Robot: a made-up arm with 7 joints. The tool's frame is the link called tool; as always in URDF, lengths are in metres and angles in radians. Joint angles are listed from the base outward. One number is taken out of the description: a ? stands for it. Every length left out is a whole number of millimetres.
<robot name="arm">
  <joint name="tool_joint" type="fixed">
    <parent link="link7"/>
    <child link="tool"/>
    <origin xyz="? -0.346 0" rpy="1.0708 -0.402 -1.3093"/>
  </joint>
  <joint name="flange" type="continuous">
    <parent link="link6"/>
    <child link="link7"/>
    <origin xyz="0.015 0.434 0" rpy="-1.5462 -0.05 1.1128"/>
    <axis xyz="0 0 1"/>
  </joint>
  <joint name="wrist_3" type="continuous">
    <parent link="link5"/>
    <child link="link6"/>
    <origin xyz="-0.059 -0.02 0" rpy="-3.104 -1.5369 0"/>
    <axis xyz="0 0 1"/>
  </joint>
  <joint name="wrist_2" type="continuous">
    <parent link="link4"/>
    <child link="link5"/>
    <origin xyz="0.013 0.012 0" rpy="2.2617 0.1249 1.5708"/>
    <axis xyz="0 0 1"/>
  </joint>
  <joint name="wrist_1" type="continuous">
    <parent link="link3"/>
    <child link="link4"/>
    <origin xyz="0.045 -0.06 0" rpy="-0.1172 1.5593 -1.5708"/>
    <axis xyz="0 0 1"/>
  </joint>
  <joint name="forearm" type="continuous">
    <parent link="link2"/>
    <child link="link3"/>
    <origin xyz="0.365 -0.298 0" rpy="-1.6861 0 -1.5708"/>
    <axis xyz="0 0 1"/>
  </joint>
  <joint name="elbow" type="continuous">
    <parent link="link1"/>
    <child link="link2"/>
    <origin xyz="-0.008 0 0" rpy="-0.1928 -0.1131 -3.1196"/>
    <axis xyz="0 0 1"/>
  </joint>
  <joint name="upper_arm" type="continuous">
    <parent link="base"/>
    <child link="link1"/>
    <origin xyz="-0.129 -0.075 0.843" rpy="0 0 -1.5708"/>
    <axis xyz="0 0 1"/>
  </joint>
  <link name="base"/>
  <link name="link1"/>
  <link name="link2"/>
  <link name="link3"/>
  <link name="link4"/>
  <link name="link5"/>
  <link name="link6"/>
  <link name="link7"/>
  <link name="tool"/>
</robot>
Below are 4 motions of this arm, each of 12 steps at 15 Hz.
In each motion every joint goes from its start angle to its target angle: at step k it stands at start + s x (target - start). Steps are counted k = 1, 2, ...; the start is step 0. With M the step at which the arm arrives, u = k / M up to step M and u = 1 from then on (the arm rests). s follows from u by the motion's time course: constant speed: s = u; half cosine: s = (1 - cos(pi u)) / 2; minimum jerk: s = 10 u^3 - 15 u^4 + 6 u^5.
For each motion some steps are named. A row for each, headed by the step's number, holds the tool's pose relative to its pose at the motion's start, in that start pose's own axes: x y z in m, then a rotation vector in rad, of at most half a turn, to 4 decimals.
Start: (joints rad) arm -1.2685 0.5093 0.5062 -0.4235 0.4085 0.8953 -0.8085
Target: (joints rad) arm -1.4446 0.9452 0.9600 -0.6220 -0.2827 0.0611 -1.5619
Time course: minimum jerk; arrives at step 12
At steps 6, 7, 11, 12:
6: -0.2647 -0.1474 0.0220 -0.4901 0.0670 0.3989
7: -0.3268 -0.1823 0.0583 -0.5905 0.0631 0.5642
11: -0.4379 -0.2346 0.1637 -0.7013 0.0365 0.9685
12: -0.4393 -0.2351 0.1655 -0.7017 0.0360 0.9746

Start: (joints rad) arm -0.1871 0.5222 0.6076 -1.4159 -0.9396 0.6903 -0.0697
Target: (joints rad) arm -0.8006 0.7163 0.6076 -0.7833 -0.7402 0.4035 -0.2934
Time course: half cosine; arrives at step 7
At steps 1, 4, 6, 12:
1: 0.0042 -0.0066 0.0011 -0.0198 0.0020 -0.0026
4: 0.0486 -0.0844 0.0396 -0.2358 0.0112 -0.0016
6: 0.0754 -0.1329 0.0830 -0.3566 0.0022 0.0242
12: 0.0794 -0.1400 0.0904 -0.3735 -0.0002 0.0294

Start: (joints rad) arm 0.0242 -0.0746 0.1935 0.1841 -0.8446 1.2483 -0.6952
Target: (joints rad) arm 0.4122 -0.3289 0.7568 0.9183 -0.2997 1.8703 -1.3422
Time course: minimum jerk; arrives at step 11
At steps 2, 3, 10, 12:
2: -0.0015 -0.0004 0.0090 0.0095 -0.0013 -0.0188
3: -0.0041 -0.0020 0.0258 0.0278 -0.0021 -0.0553
10: -0.0093 -0.1044 0.1697 0.2013 0.1499 -0.5790
12: -0.0093 -0.1059 0.1703 0.2020 0.1524 -0.5842

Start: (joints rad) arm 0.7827 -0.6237 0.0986 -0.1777 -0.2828 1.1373 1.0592
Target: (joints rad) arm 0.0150 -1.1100 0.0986 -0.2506 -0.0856 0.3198 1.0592
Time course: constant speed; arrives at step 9
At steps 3, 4, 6, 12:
3: -0.0714 -0.2637 0.4452 -0.1188 -0.3277 -0.2916
4: -0.1474 -0.3424 0.5854 -0.1301 -0.4386 -0.3970
6: -0.3679 -0.4803 0.8212 -0.1059 -0.6603 -0.6108
12: -0.8058 -0.6325 1.0032 0.0537 -0.9832 -0.9136

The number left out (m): 0.252
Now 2 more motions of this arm.
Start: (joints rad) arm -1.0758 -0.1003 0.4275 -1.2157 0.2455 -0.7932 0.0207
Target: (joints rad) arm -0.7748 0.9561 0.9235 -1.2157 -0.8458 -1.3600 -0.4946
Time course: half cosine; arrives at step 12
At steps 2, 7, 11, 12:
2: -0.0202 -0.0056 -0.0094 -0.1131 -0.0928 0.0641
7: -0.0890 -0.1067 -0.0917 -1.1611 -0.8513 0.4620
11: -0.0772 -0.1668 -0.1340 -1.8837 -1.1962 0.6348
12: -0.0758 -0.1695 -0.1363 -1.9194 -1.2075 0.6426

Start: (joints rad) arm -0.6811 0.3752 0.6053 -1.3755 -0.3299 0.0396 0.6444
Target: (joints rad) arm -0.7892 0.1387 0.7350 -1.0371 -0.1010 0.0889 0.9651
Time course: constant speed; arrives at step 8
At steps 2, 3, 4, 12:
2: -0.0032 0.0111 0.0088 0.0538 0.0827 0.0135
3: -0.0060 0.0178 0.0141 0.0819 0.1235 0.0228
4: -0.0096 0.0252 0.0202 0.1108 0.1639 0.0340
12: -0.0310 0.0617 0.0541 0.2331 0.3203 0.0970

